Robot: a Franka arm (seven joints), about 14 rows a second.
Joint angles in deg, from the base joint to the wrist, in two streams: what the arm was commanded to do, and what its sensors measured. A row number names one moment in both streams.
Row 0, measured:
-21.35 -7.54 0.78 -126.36 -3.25 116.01 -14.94
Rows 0 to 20, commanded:
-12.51 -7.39 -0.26 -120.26 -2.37 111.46 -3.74
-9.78 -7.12 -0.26 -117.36 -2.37 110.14 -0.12
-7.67 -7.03 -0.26 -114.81 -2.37 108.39 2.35
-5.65 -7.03 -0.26 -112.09 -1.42 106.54 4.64
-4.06 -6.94 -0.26 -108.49 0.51 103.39 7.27
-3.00 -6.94 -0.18 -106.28 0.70 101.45 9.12
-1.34 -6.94 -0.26 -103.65 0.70 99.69 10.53
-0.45 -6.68 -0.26 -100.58 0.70 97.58 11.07
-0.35 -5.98 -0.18 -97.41 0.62 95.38 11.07
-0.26 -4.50 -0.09 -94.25 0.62 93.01 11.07
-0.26 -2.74 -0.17 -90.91 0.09 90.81 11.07
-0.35 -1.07 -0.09 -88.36 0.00 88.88 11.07
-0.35 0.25 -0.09 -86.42 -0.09 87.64 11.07
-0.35 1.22 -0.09 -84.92 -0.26 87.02 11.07
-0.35 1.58 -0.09 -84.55 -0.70 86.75 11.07
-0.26 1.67 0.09 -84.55 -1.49 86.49 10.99
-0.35 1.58 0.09 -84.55 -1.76 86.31 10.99
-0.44 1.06 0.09 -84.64 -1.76 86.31 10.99
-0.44 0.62 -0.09 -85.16 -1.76 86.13 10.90
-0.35 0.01 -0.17 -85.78 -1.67 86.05 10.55
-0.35 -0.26 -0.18 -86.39 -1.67 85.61 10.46
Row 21, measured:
-1.07 0.45 0.33 -86.54 -1.12 87.57 10.46
